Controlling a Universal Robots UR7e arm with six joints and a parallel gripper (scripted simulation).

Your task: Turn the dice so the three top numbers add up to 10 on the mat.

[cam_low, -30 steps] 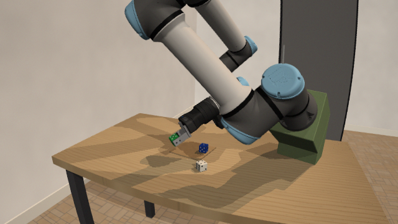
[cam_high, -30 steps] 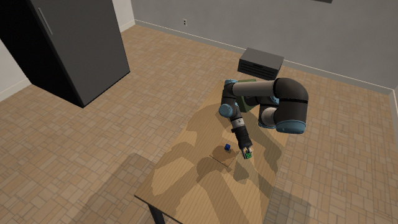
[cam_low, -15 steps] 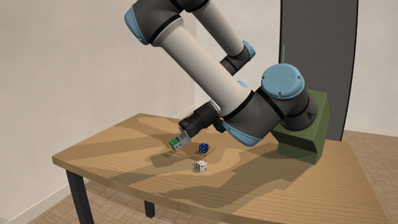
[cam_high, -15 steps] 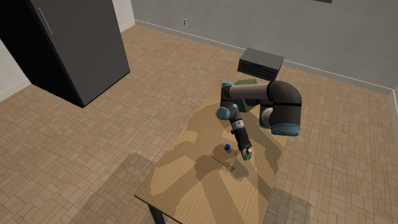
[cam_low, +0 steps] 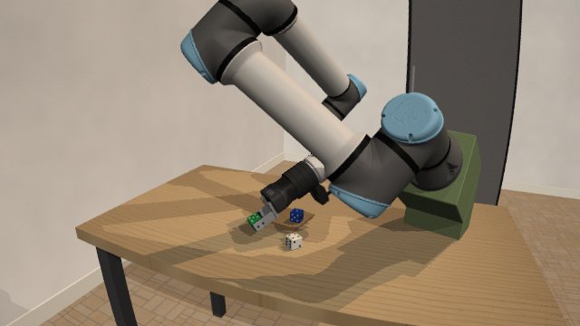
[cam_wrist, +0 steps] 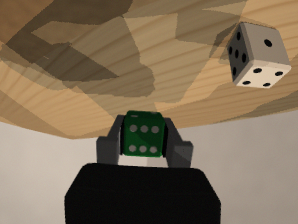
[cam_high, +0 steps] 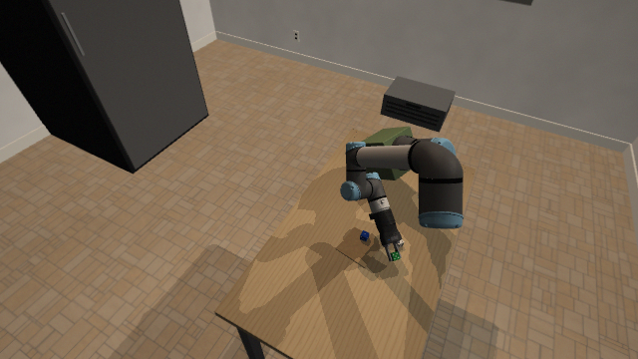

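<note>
Now: hand 9 cm past the white die, 4 cm above it and 2 cm to the left of it. From my hand the other things lie so: tan mat (14 cm to the right, 5 cm below, 2 cm ahead); blue die (15 cm to the right, 3 cm below, 3 cm behind); green die (right at my hand).
</note>
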